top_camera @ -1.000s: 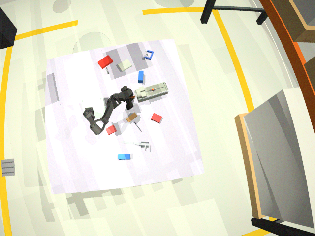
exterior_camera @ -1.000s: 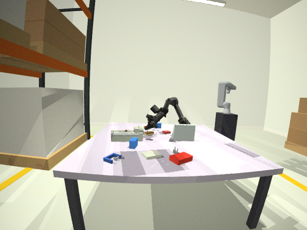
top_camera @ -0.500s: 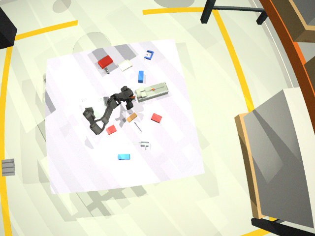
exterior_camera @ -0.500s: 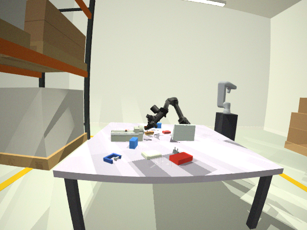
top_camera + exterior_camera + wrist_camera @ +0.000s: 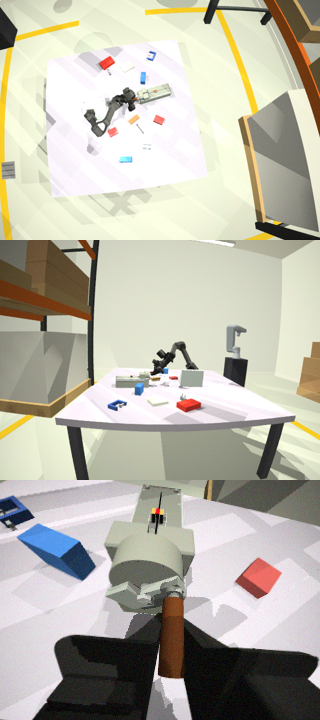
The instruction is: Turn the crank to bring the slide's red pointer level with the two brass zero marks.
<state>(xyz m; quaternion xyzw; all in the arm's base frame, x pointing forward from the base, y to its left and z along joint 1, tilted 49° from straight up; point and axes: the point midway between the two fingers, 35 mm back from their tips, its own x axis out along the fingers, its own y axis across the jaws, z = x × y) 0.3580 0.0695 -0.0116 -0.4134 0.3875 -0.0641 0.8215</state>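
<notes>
The crank is 1 cm to the left of my gripper tip and 2 cm above it. Round my gripper tip: red pointer 16 cm ahead, 6 cm to the left; orange-brown crank handle 2 cm behind, 3 cm above; brown block 4 cm behind, 14 cm to the right, 7 cm below.
</notes>
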